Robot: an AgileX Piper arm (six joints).
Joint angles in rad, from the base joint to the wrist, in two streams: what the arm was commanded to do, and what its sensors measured. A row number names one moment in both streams.
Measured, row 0: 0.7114, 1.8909, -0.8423, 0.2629, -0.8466, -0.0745
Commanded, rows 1 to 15: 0.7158, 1.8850, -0.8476, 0.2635, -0.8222, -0.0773; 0.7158, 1.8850, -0.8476, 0.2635, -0.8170, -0.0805; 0.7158, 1.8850, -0.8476, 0.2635, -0.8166, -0.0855; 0.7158, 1.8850, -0.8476, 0.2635, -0.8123, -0.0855; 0.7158, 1.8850, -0.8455, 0.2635, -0.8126, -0.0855; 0.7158, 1.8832, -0.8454, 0.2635, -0.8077, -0.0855; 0.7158, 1.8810, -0.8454, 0.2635, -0.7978, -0.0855; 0.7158, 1.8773, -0.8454, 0.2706, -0.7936, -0.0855; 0.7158, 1.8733, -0.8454, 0.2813, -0.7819, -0.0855; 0.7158, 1.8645, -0.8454, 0.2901, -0.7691, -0.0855; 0.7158, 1.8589, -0.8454, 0.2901, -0.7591, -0.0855; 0.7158, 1.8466, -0.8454, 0.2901, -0.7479, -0.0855; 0.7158, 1.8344, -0.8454, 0.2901, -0.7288, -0.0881; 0.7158, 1.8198, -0.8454, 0.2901, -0.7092, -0.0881; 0.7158, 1.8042, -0.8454, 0.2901, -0.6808, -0.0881
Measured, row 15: 0.7114, 1.8590, -0.8423, 0.2830, -0.7462, -0.0785
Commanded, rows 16 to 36: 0.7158, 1.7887, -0.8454, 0.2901, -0.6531, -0.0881; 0.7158, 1.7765, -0.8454, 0.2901, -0.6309, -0.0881; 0.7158, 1.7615, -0.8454, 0.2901, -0.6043, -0.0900; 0.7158, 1.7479, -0.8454, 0.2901, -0.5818, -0.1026; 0.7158, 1.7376, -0.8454, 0.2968, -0.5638, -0.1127; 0.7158, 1.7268, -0.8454, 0.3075, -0.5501, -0.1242; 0.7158, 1.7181, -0.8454, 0.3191, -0.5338, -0.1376; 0.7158, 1.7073, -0.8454, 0.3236, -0.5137, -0.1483; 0.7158, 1.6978, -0.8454, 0.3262, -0.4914, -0.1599; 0.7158, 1.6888, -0.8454, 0.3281, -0.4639, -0.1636; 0.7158, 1.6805, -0.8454, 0.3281, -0.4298, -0.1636; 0.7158, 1.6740, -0.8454, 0.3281, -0.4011, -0.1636; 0.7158, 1.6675, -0.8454, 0.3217, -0.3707, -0.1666; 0.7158, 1.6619, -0.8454, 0.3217, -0.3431, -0.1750; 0.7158, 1.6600, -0.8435, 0.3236, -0.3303, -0.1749; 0.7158, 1.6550, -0.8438, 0.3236, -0.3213, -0.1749; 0.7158, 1.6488, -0.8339, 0.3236, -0.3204, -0.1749; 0.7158, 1.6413, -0.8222, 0.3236, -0.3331, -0.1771; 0.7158, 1.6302, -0.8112, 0.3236, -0.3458, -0.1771; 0.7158, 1.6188, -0.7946, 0.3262, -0.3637, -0.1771; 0.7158, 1.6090, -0.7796, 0.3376, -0.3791, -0.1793
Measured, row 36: 0.7114, 1.6506, -0.8249, 0.3263, -0.3394, -0.1666
